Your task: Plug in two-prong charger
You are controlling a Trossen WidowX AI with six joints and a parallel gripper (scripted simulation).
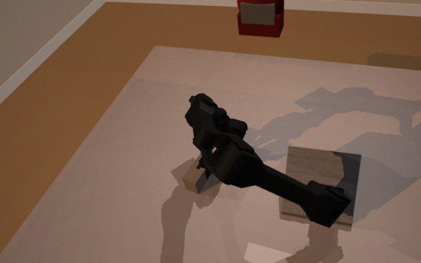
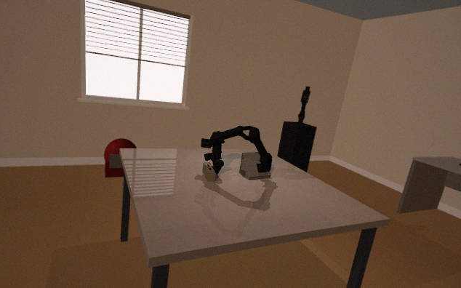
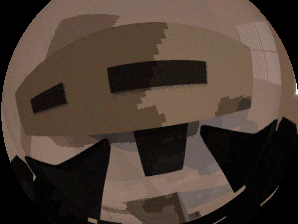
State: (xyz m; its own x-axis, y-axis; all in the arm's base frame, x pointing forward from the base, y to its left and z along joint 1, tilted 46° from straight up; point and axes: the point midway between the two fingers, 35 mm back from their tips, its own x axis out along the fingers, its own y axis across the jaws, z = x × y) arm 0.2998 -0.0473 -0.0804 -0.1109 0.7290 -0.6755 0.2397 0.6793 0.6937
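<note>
Right now my gripper tip is 2 cm short of the black two-prong charger, 1 cm to the left of it and 1 cm below it.
</note>
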